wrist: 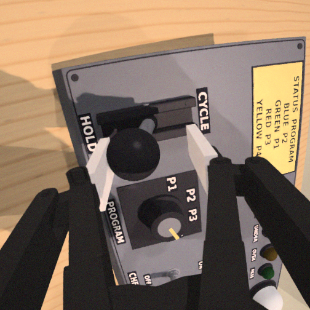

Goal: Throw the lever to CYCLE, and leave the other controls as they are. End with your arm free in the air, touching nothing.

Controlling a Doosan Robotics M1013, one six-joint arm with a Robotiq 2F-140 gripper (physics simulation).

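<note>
The lever has a black ball knob (133,154) on a grey shaft. The shaft comes out near the middle of a dark slot that runs between the HOLD label (87,133) and the CYCLE label (203,111). My gripper (149,145) is partly open, with its white pads on either side of the knob. The left pad is right beside the knob and overlaps it in the view; whether they touch I cannot tell. A gap shows between the knob and the right pad. The lower end of the shaft is hidden by the knob.
The grey panel (135,75) lies on a wooden table (30,30). A PROGRAM dial (167,225) is just below the knob, with a toggle switch (173,274) beneath it. A yellow status label (277,115), green lamp (266,271) and white button (269,296) are at the right.
</note>
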